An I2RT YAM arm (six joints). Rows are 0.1 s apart.
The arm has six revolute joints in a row. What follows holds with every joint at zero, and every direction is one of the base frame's.
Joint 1 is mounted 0.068 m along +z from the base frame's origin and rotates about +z.
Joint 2 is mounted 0.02 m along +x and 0.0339 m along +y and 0.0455 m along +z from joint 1 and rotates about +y.
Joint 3 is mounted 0.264 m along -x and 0.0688 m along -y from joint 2 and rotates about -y.
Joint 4 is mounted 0.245 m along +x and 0.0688 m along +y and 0.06 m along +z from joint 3 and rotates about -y.
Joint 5 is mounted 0.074 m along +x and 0.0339 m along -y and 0.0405 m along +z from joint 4 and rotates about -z.
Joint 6 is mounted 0.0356 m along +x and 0.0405 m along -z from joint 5 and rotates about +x.
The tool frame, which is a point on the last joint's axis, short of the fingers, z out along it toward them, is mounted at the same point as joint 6; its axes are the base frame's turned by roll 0, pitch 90 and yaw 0 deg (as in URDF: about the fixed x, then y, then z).
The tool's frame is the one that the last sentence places.
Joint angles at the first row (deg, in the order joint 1, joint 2, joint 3, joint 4, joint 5, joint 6):
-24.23 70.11 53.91 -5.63 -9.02 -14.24
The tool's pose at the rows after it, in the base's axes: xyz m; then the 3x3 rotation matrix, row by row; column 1 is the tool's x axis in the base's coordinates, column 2 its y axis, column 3 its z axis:
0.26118 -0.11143 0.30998; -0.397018 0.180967 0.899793; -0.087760 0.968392 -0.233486; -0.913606 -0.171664 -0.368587
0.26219 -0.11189 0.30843; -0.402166 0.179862 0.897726; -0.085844 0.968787 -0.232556; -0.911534 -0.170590 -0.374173
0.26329 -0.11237 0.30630; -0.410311 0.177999 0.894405; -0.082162 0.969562 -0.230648; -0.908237 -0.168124 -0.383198
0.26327 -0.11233 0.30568; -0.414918 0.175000 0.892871; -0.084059 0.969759 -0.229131; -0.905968 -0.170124 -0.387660
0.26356 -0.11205 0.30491; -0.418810 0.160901 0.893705; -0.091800 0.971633 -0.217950; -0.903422 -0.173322 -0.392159
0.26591 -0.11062 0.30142; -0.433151 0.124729 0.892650; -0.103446 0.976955 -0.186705; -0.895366 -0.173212 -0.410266
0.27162 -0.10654 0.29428; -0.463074 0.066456 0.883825; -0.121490 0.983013 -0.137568; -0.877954 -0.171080 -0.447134
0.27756 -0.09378 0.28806; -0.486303 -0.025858 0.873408; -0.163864 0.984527 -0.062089; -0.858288 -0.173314 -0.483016
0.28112 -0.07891 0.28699; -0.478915 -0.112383 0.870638; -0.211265 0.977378 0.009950; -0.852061 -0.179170 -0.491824
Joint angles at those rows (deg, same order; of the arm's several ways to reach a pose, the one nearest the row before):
-24.23 70.21 53.91 -5.61 -8.99 -14.24
-24.23 70.54 53.91 -5.63 -8.99 -14.26
-24.23 70.94 53.91 -5.80 -9.02 -14.26
-24.23 70.98 53.91 -6.04 -9.06 -14.48
-24.23 71.09 53.93 -6.28 -9.67 -15.03
-23.95 71.75 54.06 -7.03 -11.05 -15.99
-22.94 73.21 54.41 -8.47 -12.58 -17.43
-20.38 74.13 54.61 -10.37 -14.24 -19.46
-17.58 74.13 54.65 -11.27 -15.81 -21.08

